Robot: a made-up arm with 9 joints. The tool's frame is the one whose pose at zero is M. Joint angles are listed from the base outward.
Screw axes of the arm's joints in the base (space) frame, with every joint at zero. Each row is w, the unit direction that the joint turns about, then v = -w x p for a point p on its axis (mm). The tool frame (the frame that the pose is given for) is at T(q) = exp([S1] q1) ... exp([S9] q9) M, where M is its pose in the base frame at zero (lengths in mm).
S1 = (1, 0, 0, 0, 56.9, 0)
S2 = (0, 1, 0, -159.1, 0, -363.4)
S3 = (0, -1, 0, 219.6, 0, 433.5)
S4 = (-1, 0, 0, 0, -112.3, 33.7)
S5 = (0, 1, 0, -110.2, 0, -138.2)
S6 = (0, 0, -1, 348.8, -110.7, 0)
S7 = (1, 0, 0, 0, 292.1, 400.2)
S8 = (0, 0, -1, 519.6, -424.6, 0)
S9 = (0, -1, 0, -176.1, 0, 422.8)
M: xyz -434.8 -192.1 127.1 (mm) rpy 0 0 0 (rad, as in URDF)
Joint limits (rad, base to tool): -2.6..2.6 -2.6..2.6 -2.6..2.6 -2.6..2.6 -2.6..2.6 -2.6..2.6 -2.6..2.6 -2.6..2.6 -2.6..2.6
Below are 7 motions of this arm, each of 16 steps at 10 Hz.
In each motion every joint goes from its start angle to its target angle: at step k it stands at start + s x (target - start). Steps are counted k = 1, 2, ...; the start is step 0. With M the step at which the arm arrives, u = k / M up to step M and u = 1 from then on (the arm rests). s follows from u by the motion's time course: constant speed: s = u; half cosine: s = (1 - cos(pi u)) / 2; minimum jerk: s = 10 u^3 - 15 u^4 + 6 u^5.
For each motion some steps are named. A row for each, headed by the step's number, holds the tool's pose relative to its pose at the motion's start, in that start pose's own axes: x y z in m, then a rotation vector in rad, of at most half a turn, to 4 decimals.
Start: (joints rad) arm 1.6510 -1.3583 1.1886 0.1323 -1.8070 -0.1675 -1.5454 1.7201 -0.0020
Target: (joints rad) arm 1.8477 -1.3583 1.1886 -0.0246 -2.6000 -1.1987 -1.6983 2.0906 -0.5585
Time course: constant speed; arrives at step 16
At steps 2, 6, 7, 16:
2: 0.0554 -0.0063 0.0109 0.1471 0.0392 -0.1307
6: 0.1629 -0.0538 0.0417 0.4756 0.0982 -0.3524
7: 0.1874 -0.0726 0.0501 0.5643 0.1082 -0.3981
16: 0.3321 -0.3227 0.1082 1.4445 0.0803 -0.5760

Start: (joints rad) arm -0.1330 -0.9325 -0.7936 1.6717 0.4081 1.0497 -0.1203 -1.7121 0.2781
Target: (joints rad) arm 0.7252 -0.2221 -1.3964 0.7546 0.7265 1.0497 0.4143 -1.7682 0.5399
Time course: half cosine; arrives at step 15
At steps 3, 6, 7, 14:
3: -0.0537 -0.0617 0.0016 0.1277 -0.1130 0.1689
6: -0.1358 -0.2471 -0.0450 0.5002 -0.3880 0.5846
7: -0.1420 -0.3213 -0.0823 0.6644 -0.4855 0.7455
14: 0.0347 -0.5452 -0.3286 1.5514 -0.7123 1.5535

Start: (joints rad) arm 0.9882 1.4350 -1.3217 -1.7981 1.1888 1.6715 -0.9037 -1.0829 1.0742
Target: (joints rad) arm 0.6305 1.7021 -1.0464 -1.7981 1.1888 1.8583 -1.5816 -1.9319 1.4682
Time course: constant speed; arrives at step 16
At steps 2, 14, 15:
2: -0.0162 -0.0443 0.0534 0.0965 0.0116 0.0887
14: 0.1003 -0.3931 0.3174 0.7643 0.1744 0.4002
15: 0.1250 -0.4224 0.3309 0.8224 0.1962 0.4070

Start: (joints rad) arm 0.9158 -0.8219 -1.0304 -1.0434 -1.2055 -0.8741 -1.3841 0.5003 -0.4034
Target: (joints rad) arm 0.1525 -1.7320 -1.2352 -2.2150 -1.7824 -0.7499 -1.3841 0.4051 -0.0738
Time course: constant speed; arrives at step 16
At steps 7, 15, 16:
7: -0.1064 0.1916 -0.0330 0.0796 -0.1071 -0.4512
15: -0.2356 0.4875 0.0506 0.2020 -0.0153 -0.7044
16: -0.2582 0.5159 0.0727 0.2111 0.0078 -0.7105

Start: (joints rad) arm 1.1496 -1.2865 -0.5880 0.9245 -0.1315 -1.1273 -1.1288 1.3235 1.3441
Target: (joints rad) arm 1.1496 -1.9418 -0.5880 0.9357 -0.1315 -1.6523 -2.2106 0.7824 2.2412
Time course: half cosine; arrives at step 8
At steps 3, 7, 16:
3: -0.0580 -0.1618 -0.2041 0.1340 -0.7101 0.1555
7: 0.4085 -0.5098 -0.6841 0.6427 -2.0588 0.6761
16: 0.4594 -0.5221 -0.6971 0.6865 -2.1258 0.7149

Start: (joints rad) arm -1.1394 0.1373 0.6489 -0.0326 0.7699 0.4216 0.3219 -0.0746 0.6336
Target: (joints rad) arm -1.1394 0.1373 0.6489 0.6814 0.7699 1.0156 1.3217 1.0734 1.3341
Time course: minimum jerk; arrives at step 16
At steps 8, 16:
8: 0.2600 0.3160 -0.1798 -0.4404 -0.6770 -0.9272
16: 0.6492 0.3229 -0.1794 -0.7143 -1.2242 -1.7790

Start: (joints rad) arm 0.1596 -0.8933 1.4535 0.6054 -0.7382 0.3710 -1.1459 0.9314 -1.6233
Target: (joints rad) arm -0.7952 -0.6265 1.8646 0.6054 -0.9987 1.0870 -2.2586 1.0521 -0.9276
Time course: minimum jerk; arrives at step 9
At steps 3, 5, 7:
3: -0.0383 -0.0739 -0.0820 0.1430 -0.0666 -0.1277
5: -0.1572 -0.1552 -0.2680 0.1484 -0.1123 -0.4456
7: -0.2862 -0.1562 -0.3789 -0.1105 -0.1311 -0.6154

